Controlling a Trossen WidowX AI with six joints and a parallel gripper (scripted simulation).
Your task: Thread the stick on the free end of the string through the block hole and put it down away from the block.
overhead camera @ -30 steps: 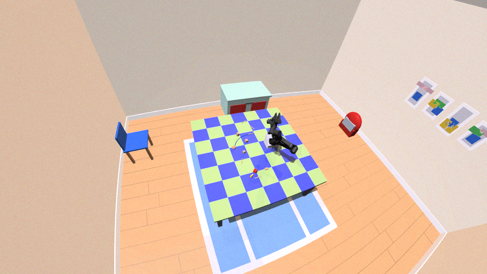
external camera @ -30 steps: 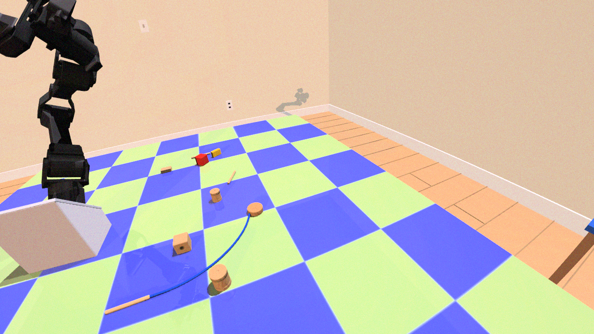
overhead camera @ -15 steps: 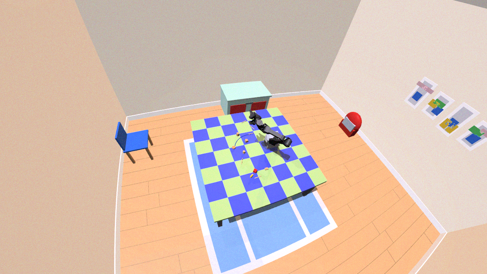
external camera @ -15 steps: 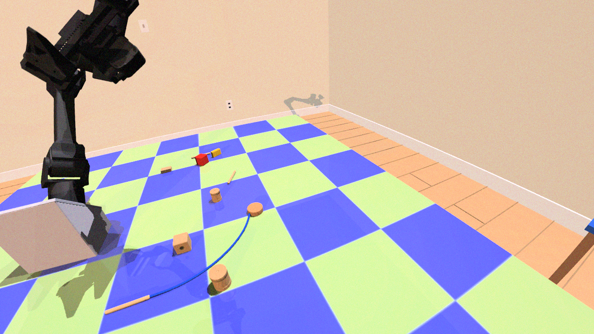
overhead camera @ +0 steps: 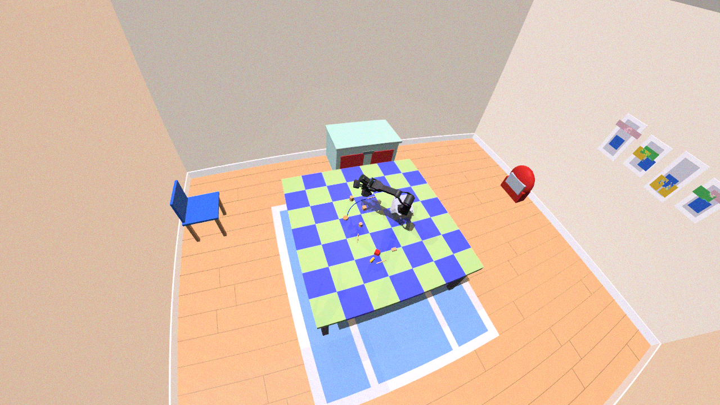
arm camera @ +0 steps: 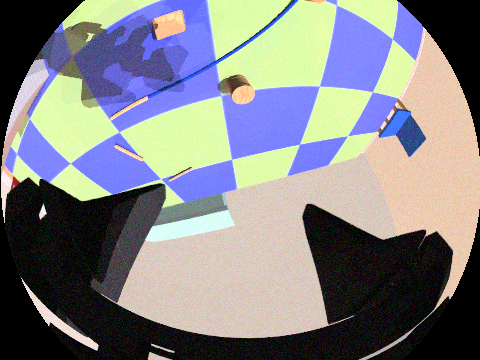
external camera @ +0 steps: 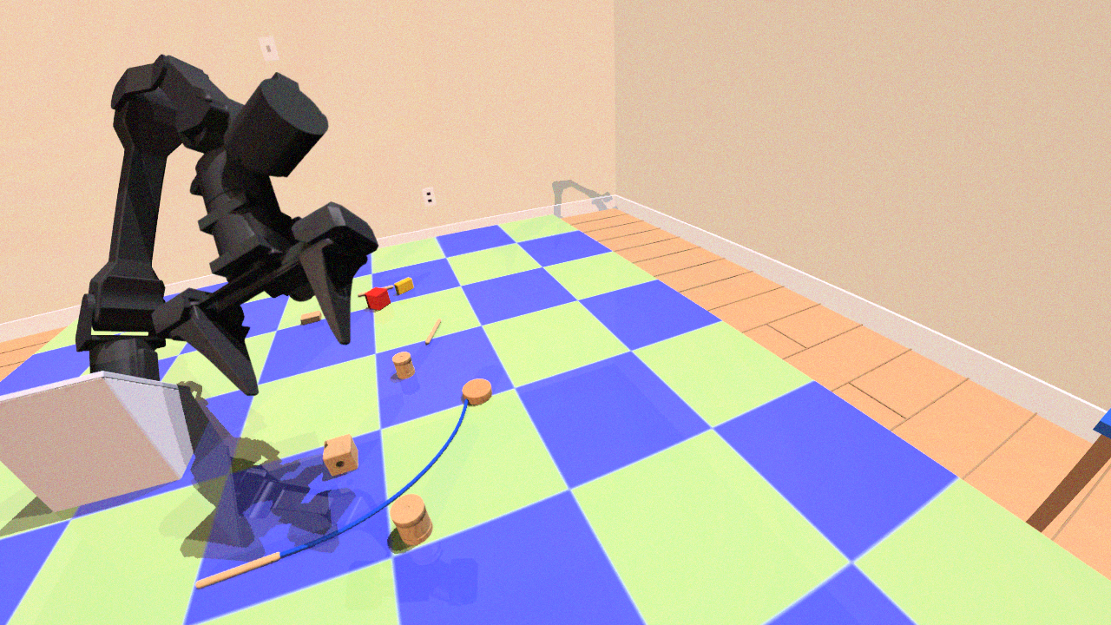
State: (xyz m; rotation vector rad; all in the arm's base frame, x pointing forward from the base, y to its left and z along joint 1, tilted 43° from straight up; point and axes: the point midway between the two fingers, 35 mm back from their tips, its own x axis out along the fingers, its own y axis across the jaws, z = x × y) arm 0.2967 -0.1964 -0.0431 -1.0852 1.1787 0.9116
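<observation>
Now: the wooden block 170 mm below my gripper tip, 80 mm to the left of it and 30 mm behind it. From my gripper tip the other things lie so: wooden cylinder: 170 mm below, 50 mm ahead, 30 mm to the right; then red block: 500 mm to the left, 170 mm below, 10 mm behind; then round wooden button: 180 mm below, 150 mm to the left, 140 mm ahead.
</observation>
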